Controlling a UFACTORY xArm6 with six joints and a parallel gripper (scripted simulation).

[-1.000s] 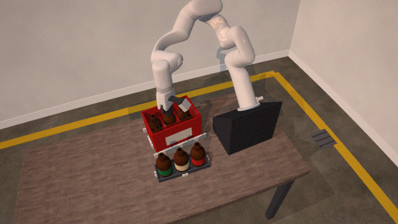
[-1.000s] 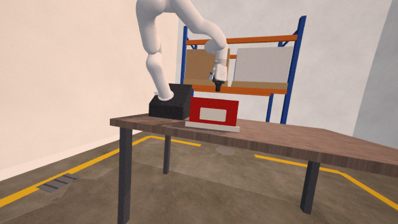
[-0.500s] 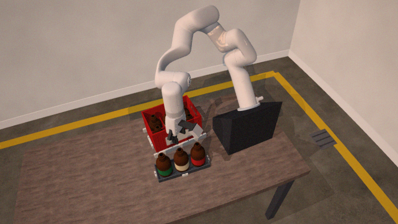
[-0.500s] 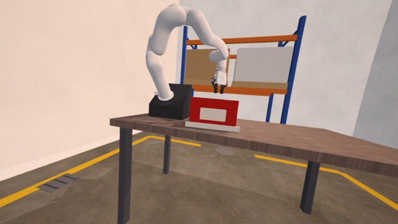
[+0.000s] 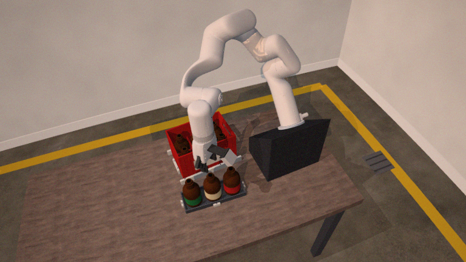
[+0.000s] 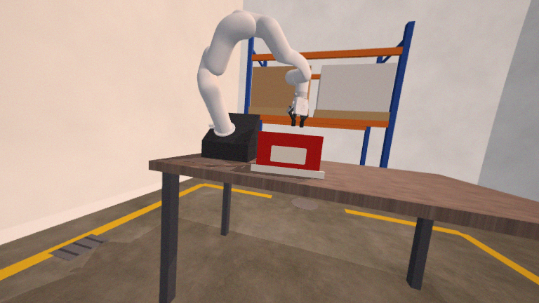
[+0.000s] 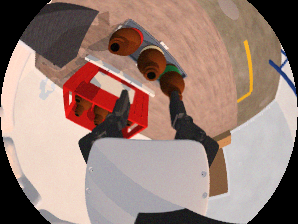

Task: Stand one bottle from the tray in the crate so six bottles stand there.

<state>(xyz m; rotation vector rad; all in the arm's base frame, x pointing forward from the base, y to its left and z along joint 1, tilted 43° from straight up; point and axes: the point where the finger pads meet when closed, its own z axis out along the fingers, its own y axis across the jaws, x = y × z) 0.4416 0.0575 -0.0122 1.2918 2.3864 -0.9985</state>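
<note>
The red-labelled bottle is 9 cm behind my hand, 1 cm to the left of it and 16 cm below it. The rest, counted from my hand: crate: 5 cm behind, 22 cm to the right, 16 cm below; then green-label bottle: 9 cm ahead, 2 cm to the right, 16 cm below; then grey tray: 23 cm below.
</note>
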